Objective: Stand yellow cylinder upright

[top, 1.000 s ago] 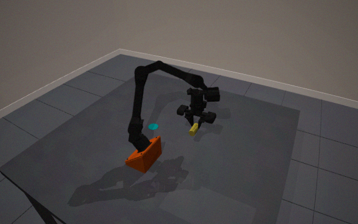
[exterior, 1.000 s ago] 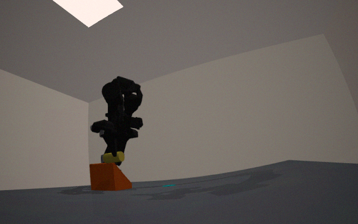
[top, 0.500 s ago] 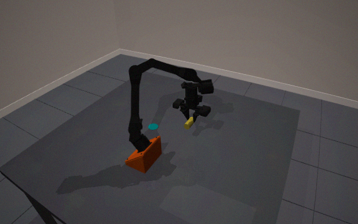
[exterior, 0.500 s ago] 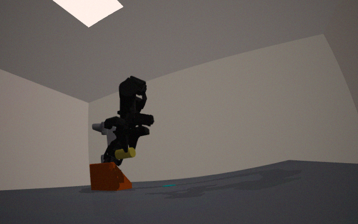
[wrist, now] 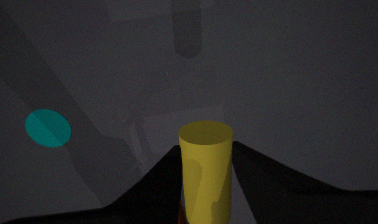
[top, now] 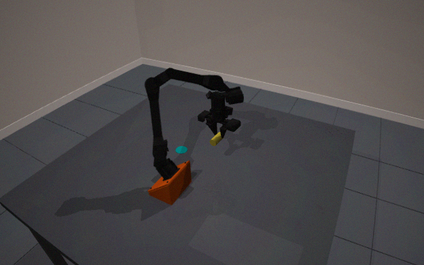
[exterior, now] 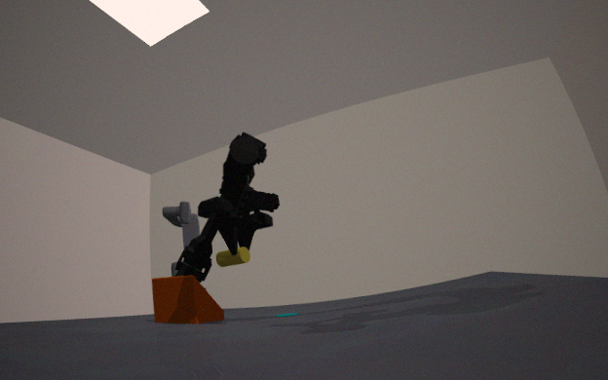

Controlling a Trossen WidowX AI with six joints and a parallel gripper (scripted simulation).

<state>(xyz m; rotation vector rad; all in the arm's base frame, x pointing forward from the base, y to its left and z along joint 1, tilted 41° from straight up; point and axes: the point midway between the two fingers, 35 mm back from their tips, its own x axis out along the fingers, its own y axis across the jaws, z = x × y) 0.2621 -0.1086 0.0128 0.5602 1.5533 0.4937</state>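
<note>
My gripper tip is 20 mm past the cyan circle, 210 mm to the right of it and 140 mm above it. Also, from my gripper tip: yellow tall cylinder: 20 mm behind.
</note>
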